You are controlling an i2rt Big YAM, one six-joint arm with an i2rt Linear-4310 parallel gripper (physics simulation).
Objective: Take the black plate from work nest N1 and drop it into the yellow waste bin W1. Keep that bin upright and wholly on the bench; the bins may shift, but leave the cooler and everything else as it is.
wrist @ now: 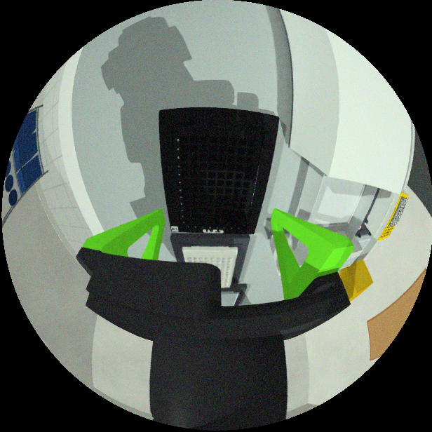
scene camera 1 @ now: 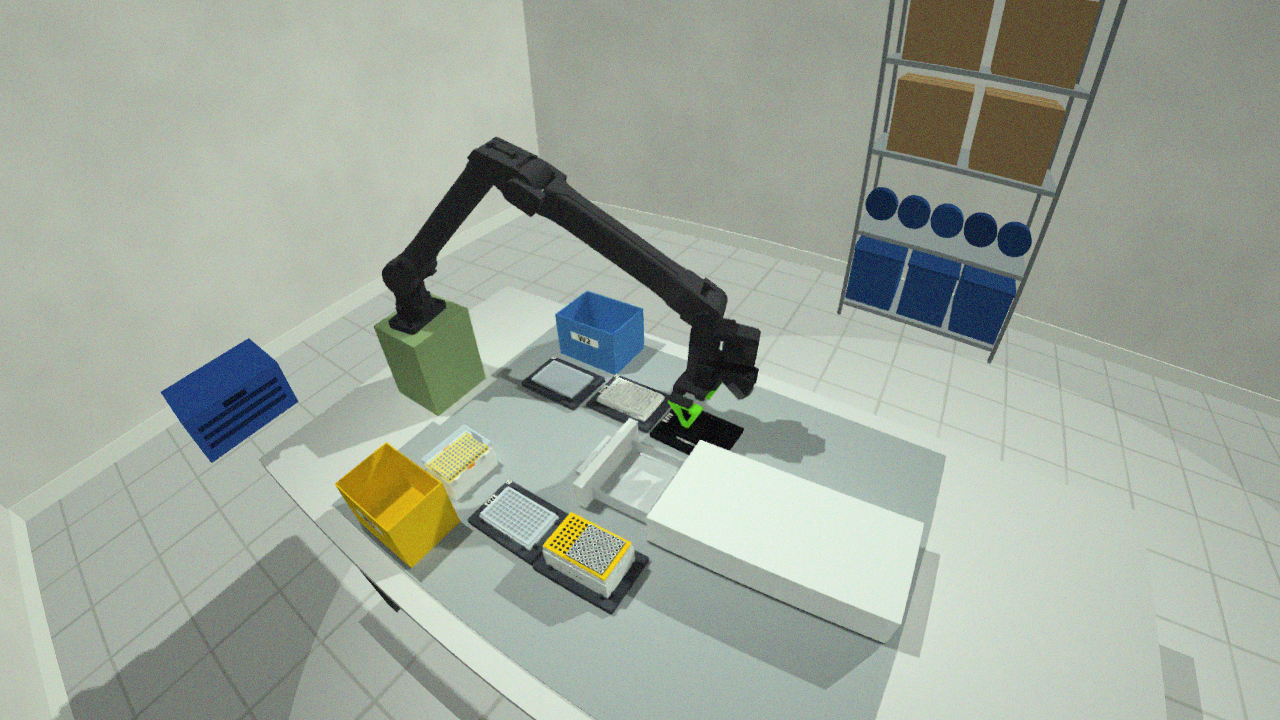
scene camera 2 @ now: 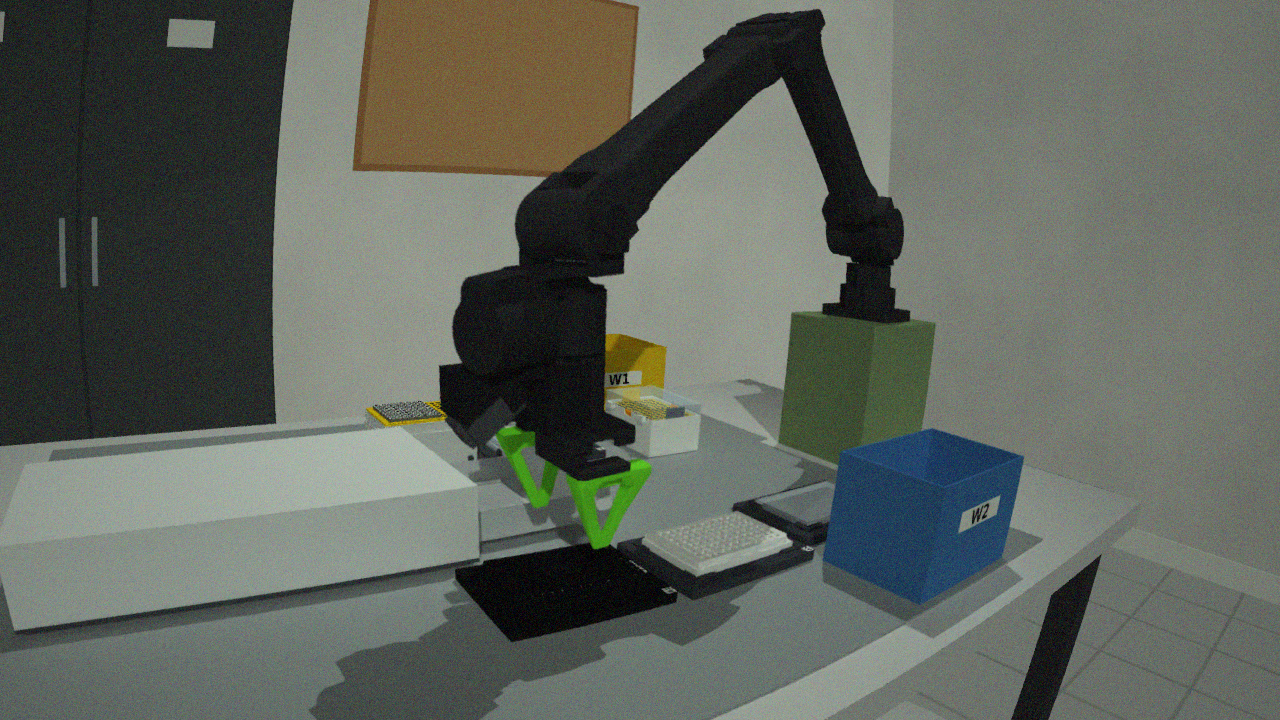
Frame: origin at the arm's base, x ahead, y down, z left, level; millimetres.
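Seen in the pictures: gripper, fingertip midpoint: [scene camera 1: 696,412] [scene camera 2: 568,526]; arm's base, origin of the base link: [scene camera 1: 418,316] [scene camera 2: 866,317].
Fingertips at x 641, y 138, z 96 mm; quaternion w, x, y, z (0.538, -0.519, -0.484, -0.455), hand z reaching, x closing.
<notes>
Pixels of each thing's top centre, then the offset from my fingertips to it.
- black plate, middle of its top: [scene camera 2: 564,568] [scene camera 1: 697,426] dx +5, dy +40, dz +1 mm
- yellow bin W1, middle of its top: [scene camera 2: 598,342] [scene camera 1: 386,483] dx -421, dy -54, dz -452 mm
- white plate, middle of its top: [scene camera 2: 719,534] [scene camera 1: 630,395] dx -167, dy +40, dz +32 mm
- Blue bin W2, middle of its top: [scene camera 2: 938,454] [scene camera 1: 598,311] dx -323, dy -54, dz +188 mm
- clear-lidded tip box, middle of its top: [scene camera 2: 653,396] [scene camera 1: 455,449] dx -395, dy -3, dz -295 mm
- yellow-topped rack, middle of its top: [scene camera 2: 419,408] [scene camera 1: 586,543] dx -52, dy -10, dz -371 mm
- pale plate, middle of its top: [scene camera 1: 517,513] dx -218, dy +40, dz -346 mm
The black plate [scene camera 1: 718,432] [scene camera 2: 559,586] [wrist: 216,170] lies flat in dark nest N1; plate and nest are hard to tell apart. My gripper [scene camera 1: 689,416] [scene camera 2: 571,524] [wrist: 217,214] is open and empty, with its green fingers pointing down. It hangs a little above the plate's label end, near the neighbouring nest, with one finger toward each long side. The yellow bin W1 [scene camera 1: 420,532] [scene camera 2: 648,362] [wrist: 356,280] stands upright on the bench, partly hidden by the arm in the scene camera 2 view. A long white box [scene camera 1: 787,537] [scene camera 2: 241,514] [wrist: 370,100] with a pulled-out drawer stands beside N1.
A white plate [scene camera 1: 631,398] [scene camera 2: 716,540] sits in the adjoining nest. Blue bin W2 [scene camera 1: 599,340] [scene camera 2: 921,523] stands beyond it. A clear-lidded tip box [scene camera 1: 459,458] [scene camera 2: 666,434] stands by W1. A yellow-topped rack [scene camera 1: 586,548] and a pale plate [scene camera 1: 519,513] sit in nests between W1 and the white box.
</notes>
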